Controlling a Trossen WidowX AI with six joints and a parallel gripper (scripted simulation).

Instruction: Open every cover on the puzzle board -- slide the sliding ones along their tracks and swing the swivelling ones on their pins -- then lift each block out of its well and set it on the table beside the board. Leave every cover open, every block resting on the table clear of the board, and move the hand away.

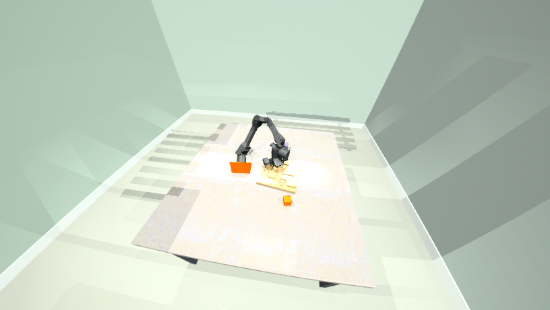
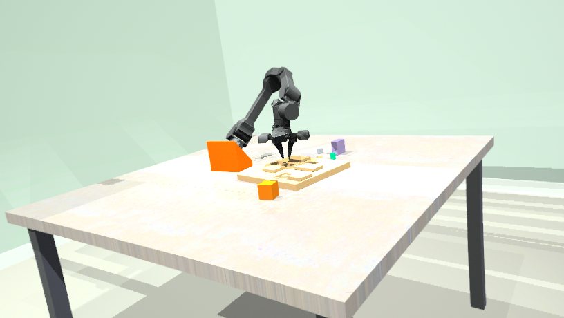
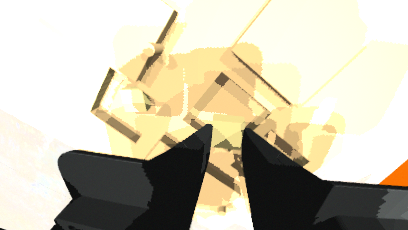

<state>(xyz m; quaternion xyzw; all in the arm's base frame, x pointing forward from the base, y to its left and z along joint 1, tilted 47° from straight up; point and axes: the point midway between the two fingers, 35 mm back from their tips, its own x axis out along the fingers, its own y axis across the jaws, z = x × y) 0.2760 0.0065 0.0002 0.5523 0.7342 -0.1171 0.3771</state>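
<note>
My gripper tip is now 270 mm to the right of the grey block, 40 mm above it and 20 mm past it. Also, from my gripper tip: purple block: 280 mm to the left, 70 mm ahead, 20 mm below; orange cube: 270 mm to the right, 120 mm ahead, 20 mm below; green block: 190 mm to the left, 90 mm ahead, 30 mm below.
</note>
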